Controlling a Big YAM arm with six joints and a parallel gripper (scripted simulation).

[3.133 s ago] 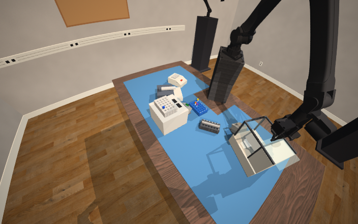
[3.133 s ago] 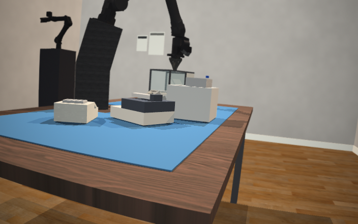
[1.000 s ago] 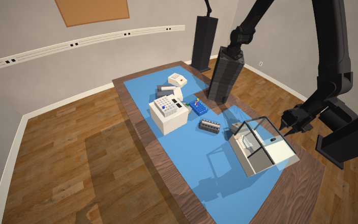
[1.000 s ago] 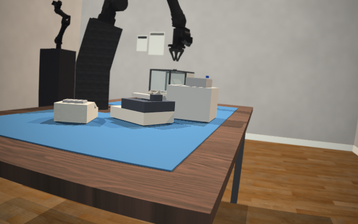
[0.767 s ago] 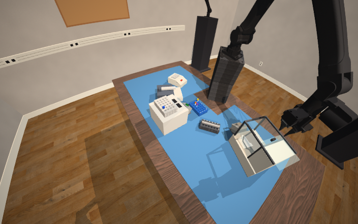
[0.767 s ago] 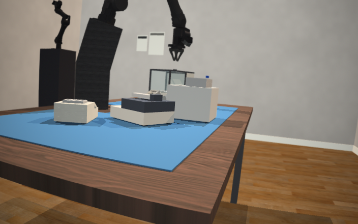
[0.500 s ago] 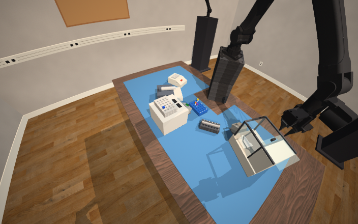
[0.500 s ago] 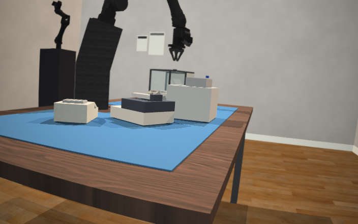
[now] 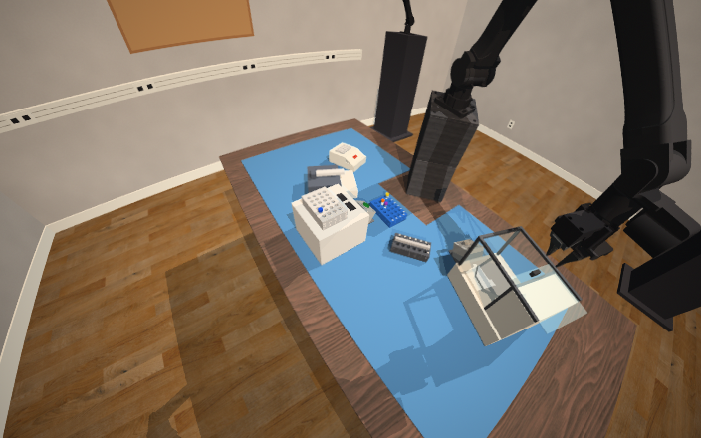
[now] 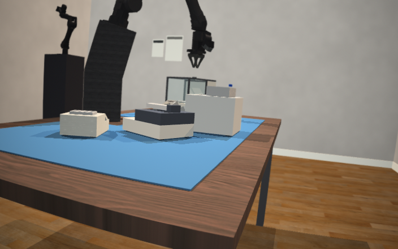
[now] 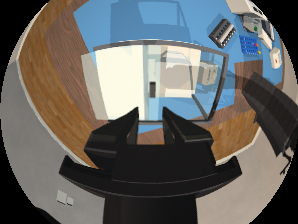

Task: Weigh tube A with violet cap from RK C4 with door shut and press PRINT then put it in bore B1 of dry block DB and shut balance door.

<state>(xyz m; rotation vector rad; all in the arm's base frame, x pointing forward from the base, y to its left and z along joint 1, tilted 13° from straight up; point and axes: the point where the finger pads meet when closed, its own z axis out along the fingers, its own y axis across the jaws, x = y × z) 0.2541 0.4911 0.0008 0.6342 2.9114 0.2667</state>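
The blue rack RK is 49 cm to the right of my hand, 27 cm below it and 1 cm behind it. The rest, counted from my hand: balance door 7 cm below, 2 cm to the left, 1 cm ahead; then round white print key 21 cm below, 19 cm to the right, 9 cm behind; then dark magnet block 32 cm to the right, 26 cm below, 5 cm ahead.
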